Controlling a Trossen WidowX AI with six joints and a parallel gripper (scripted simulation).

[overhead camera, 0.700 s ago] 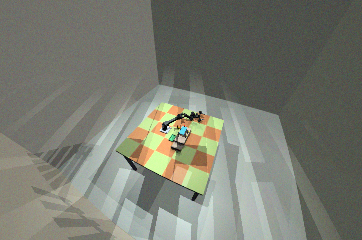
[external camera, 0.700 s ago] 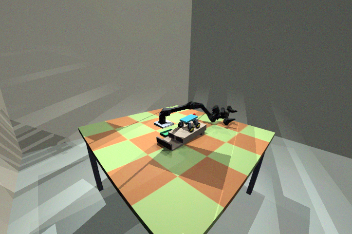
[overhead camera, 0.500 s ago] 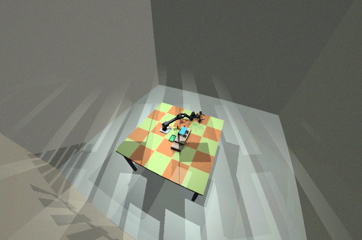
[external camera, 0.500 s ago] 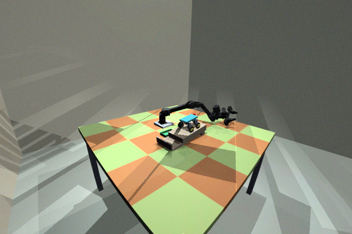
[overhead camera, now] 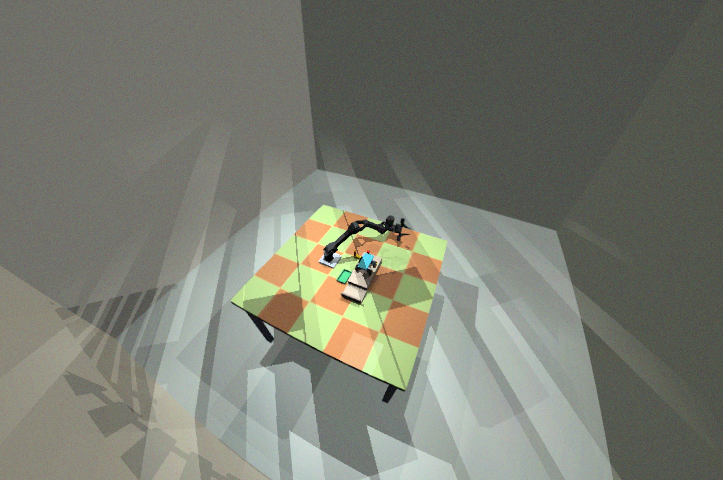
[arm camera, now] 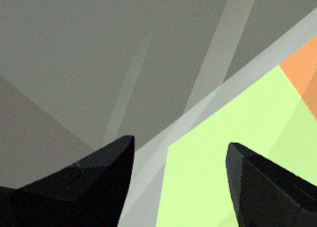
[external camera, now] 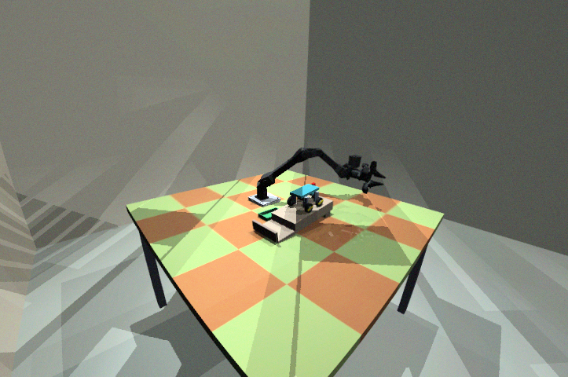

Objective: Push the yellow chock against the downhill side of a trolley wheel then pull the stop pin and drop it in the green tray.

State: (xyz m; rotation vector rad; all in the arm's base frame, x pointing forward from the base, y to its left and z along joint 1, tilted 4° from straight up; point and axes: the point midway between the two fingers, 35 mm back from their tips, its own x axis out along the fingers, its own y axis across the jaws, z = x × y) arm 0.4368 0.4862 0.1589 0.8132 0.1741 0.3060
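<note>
The yellow chock is 340 mm to the right of my gripper tip, 300 mm behind it and 140 mm below it. The rest, counted from my gripper tip: ramp (460 mm to the right, 160 mm behind, 120 mm below); trolley (450 mm to the right, 160 mm behind, 60 mm below); stop pin (360 mm to the right, 190 mm behind, 40 mm below).
</note>
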